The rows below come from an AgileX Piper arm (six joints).
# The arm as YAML. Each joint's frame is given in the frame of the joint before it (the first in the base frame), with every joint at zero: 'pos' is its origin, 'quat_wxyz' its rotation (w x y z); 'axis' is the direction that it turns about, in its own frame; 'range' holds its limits. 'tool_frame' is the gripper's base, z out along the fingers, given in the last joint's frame.
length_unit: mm
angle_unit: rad
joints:
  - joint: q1
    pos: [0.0, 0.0, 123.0]
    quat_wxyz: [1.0, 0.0, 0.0, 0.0]
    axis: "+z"
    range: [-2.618, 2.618]
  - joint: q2
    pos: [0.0, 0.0, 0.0]
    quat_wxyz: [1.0, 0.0, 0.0, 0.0]
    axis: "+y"
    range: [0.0, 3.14]
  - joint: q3
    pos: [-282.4, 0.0, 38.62]
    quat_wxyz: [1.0, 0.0, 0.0, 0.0]
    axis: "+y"
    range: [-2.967, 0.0]
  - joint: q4
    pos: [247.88, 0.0, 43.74]
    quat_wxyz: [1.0, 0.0, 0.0, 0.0]
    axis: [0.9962, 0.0, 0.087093]
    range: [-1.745, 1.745]
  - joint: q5
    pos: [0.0, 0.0, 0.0]
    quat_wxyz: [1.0, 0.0, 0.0, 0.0]
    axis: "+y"
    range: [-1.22, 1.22]
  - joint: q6
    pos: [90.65, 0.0, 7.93]
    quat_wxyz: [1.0, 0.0, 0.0, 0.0]
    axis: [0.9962, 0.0, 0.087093]
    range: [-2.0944, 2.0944]
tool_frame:
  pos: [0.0, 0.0, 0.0]
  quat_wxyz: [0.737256, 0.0, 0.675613, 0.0]
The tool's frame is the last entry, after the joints.
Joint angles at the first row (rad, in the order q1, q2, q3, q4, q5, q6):
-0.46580, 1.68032, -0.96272, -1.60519, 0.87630, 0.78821
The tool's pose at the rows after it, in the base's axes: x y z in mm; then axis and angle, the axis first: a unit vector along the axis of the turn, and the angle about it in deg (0 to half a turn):
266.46, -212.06, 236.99, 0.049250, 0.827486, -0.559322, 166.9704
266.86, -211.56, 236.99, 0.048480, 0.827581, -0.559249, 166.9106
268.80, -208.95, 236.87, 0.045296, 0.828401, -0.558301, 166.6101
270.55, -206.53, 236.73, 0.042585, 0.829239, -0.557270, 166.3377
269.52, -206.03, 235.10, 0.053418, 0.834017, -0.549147, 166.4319
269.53, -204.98, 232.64, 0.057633, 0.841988, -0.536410, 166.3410
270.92, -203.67, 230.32, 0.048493, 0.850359, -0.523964, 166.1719
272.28, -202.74, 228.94, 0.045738, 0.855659, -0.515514, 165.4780
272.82, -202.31, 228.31, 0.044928, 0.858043, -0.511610, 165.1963
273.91, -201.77, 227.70, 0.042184, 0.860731, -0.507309, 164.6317
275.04, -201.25, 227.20, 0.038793, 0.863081, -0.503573, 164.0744
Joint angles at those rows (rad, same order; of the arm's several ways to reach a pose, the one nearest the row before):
-0.46581, 1.68031, -0.96273, -1.60518, 0.87478, 0.78819
-0.46393, 1.68032, -0.96275, -1.60517, 0.87479, 0.78819
-0.45432, 1.68031, -0.96271, -1.60316, 0.87477, 0.78822
-0.44548, 1.68034, -0.96273, -1.60073, 0.87479, 0.78823
-0.44547, 1.68031, -0.96272, -1.57216, 0.87414, 0.78820
-0.44549, 1.68034, -0.96274, -1.53951, 0.85849, 0.77701
-0.44548, 1.68032, -0.96273, -1.51684, 0.83015, 0.75035
-0.44548, 1.68032, -0.96271, -1.50623, 0.80783, 0.74636
-0.44547, 1.68032, -0.96274, -1.50043, 0.79846, 0.74425
-0.44549, 1.68031, -0.96273, -1.49863, 0.78345, 0.74425
-0.44548, 1.68031, -0.96271, -1.49864, 0.76876, 0.74427

